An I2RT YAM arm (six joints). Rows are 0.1 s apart.
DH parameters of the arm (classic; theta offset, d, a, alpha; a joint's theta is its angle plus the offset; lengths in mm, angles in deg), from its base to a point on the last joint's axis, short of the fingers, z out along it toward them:
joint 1: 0 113.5 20 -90
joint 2: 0 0 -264 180
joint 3: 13.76 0 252.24 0
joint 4: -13.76 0 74 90
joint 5: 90 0 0 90
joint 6: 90 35.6 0 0
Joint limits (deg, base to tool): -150..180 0..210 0..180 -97..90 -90..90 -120..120
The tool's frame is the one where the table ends.
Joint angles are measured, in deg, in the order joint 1, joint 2, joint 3, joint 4, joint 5, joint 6. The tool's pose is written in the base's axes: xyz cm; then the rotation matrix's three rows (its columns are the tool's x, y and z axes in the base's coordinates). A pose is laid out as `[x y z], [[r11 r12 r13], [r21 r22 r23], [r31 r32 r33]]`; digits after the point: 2 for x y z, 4 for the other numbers.
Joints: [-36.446 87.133 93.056 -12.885 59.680 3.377]
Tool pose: [25.17 -22.41 45.10], [[-0.0391 0.9932 -0.1097], [0.0658 -0.1070 -0.9921], [-0.9971 -0.0460 -0.0612]]
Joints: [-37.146 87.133 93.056 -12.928 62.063 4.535]
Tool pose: [24.75 -22.69 45.11], [[-0.0193 0.9865 -0.1628], [0.0611 -0.1614 -0.9850], [-0.9979 -0.0289 -0.0571]]
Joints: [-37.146 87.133 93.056 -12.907 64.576 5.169]
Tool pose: [24.60 -22.67 45.13], [[-0.0088 0.9786 -0.2057], [0.0552 -0.2049 -0.9772], [-0.9984 -0.0199 -0.0522]]
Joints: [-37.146 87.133 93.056 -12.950 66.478 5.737]
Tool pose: [24.48 -22.64 45.13], [[-0.0004 0.9713 -0.2379], [0.0504 -0.2376 -0.9701], [-0.9987 -0.0124 -0.0488]]
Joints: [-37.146 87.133 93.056 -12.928 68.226 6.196]
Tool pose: [24.38 -22.61 45.15], [[0.0068 0.9636 -0.2673], [0.0451 -0.2673 -0.9626], [-0.9990 -0.0055 -0.0452]]
